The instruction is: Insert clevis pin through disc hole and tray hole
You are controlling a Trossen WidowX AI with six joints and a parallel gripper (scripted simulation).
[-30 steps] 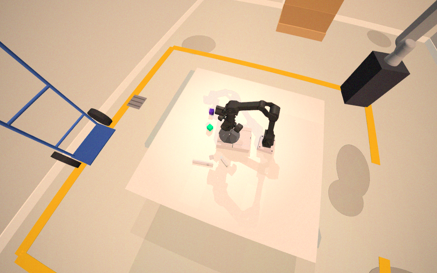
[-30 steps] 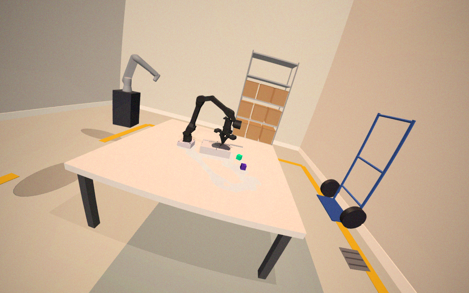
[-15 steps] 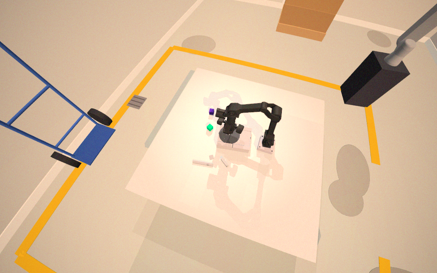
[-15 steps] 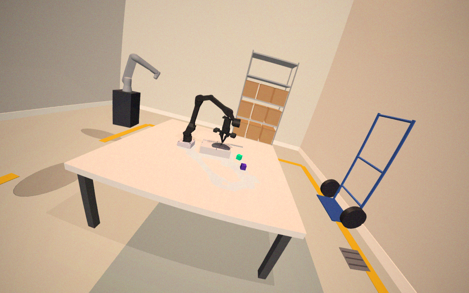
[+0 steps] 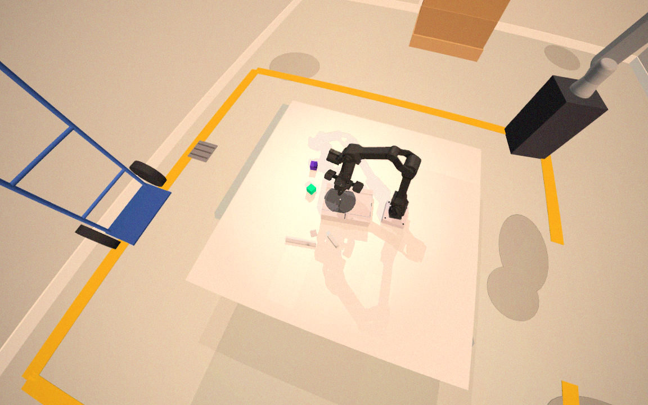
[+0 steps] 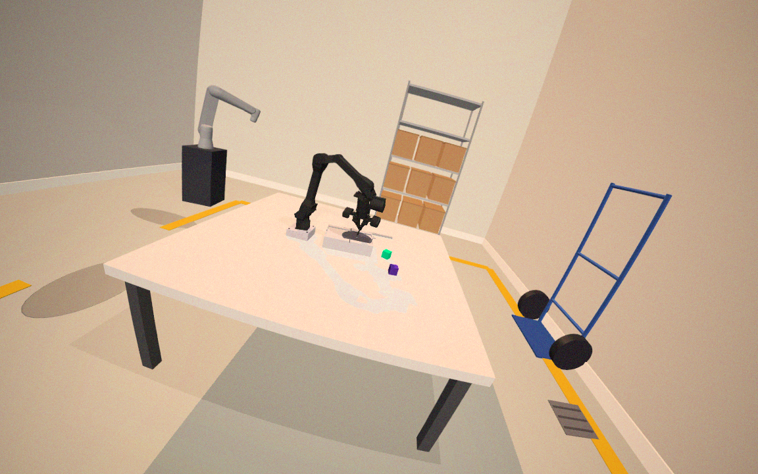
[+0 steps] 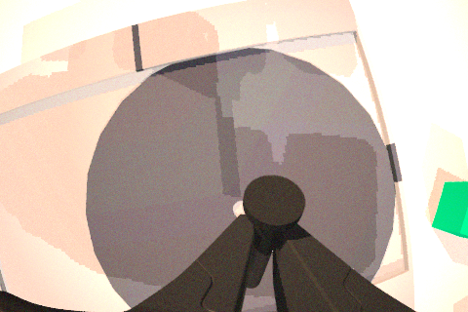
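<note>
The aluminium disc lies 1 cm behind my gripper tip and 5 cm below it. From my gripper tip the other things lie so: pale rimmed tray 5 cm behind, 1 cm to the left, 6 cm below; green cube 16 cm ahead, 5 cm to the right, 8 cm below; clevis pin 1 cm to the right.
</note>
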